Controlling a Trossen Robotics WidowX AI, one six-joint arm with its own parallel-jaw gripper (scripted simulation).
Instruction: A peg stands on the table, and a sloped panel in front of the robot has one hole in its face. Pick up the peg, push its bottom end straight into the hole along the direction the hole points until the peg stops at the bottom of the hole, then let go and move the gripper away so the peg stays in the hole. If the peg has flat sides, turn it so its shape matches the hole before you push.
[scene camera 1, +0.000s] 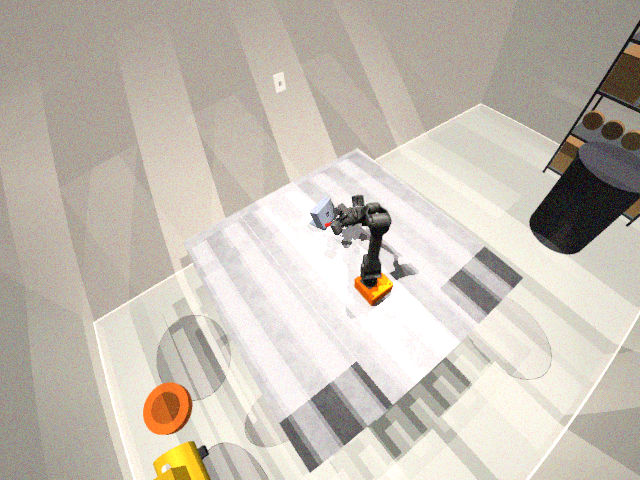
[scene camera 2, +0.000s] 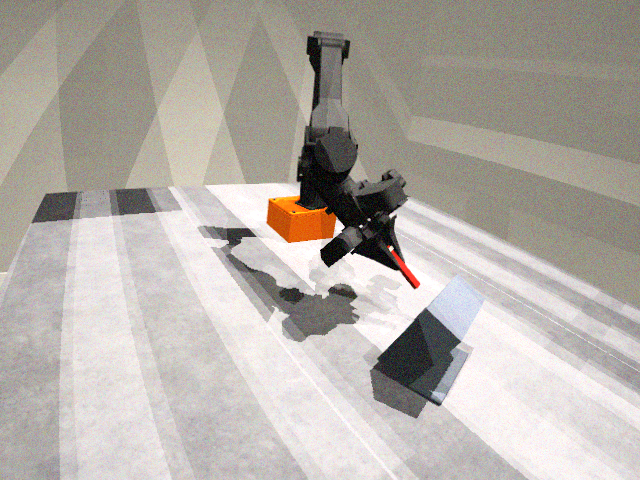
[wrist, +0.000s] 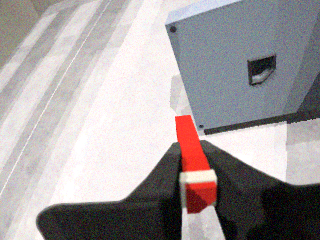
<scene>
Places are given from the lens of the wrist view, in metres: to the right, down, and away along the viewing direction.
my gripper (wrist: 189, 147): 0.02, 0.02, 0.11
red peg (wrist: 198, 184): 0.01, 0.03, 0.07
sloped panel (wrist: 211, 51): 0.04, -0.05, 0.14
The marked spots on the red peg and the sloped panel are 0.11 m apart.
</scene>
